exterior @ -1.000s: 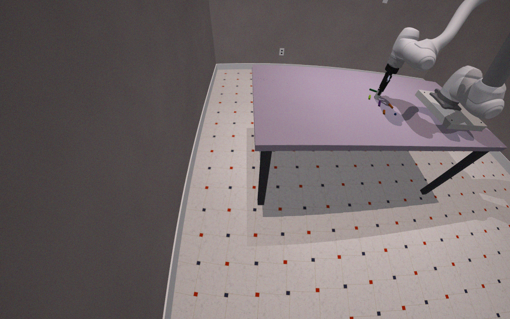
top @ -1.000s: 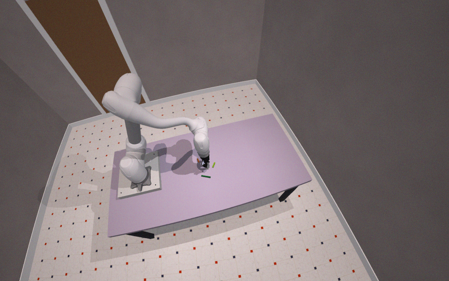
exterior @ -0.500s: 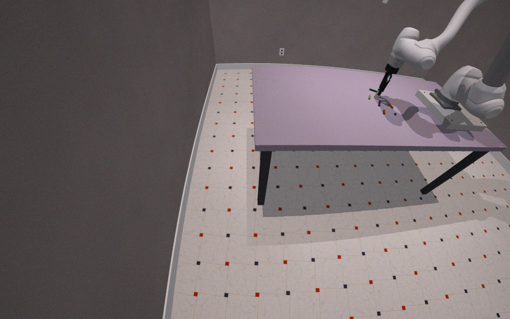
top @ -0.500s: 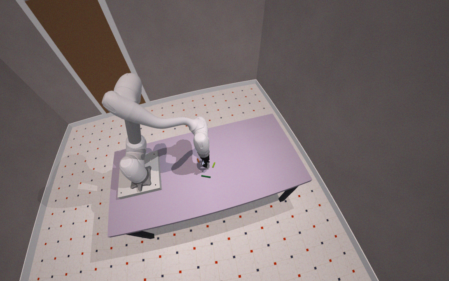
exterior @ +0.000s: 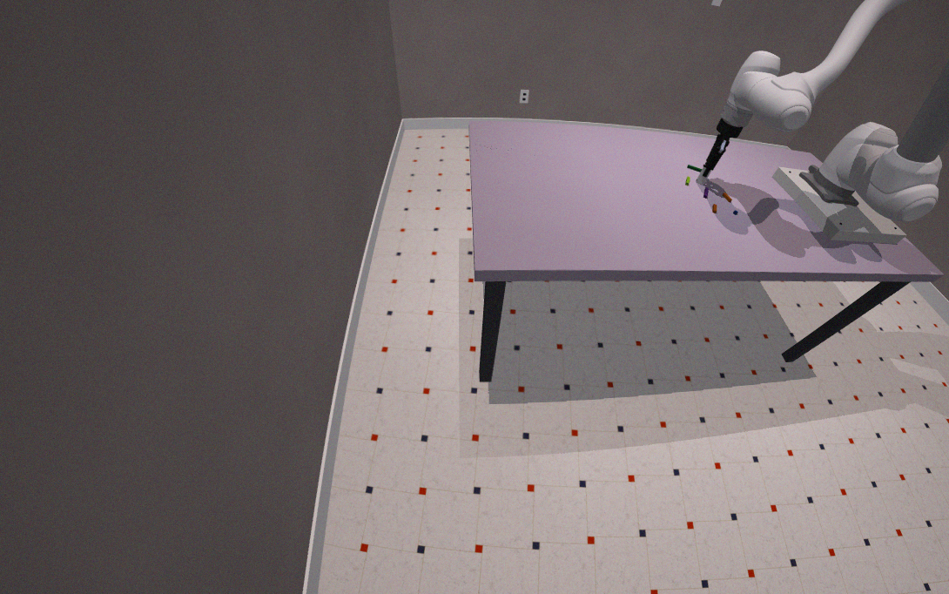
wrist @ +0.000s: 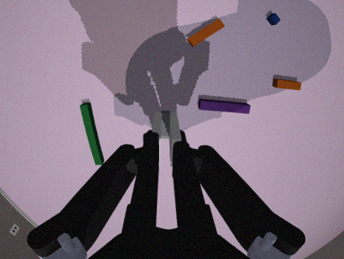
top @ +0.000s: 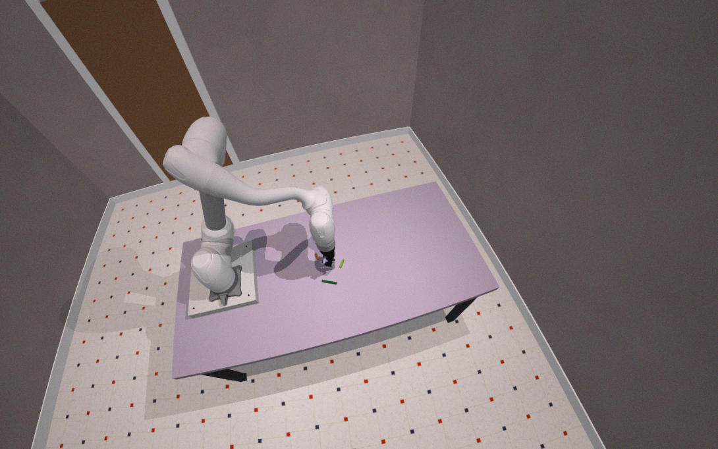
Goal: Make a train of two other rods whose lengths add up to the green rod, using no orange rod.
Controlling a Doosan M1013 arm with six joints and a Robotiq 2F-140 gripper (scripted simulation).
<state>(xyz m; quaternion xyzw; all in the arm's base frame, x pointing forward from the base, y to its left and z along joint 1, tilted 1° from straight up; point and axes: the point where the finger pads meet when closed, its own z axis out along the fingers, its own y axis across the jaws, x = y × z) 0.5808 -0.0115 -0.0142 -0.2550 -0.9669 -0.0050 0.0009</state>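
Right now the grey rod is 30 mm below my hand. From my hand the other things lie so: lime rod 60 mm ahead, 30 mm below, 10 mm to the left; purple rod 70 mm to the left, 30 mm below, 10 mm ahead; green rod 90 mm to the right, 30 mm below, 30 mm behind.
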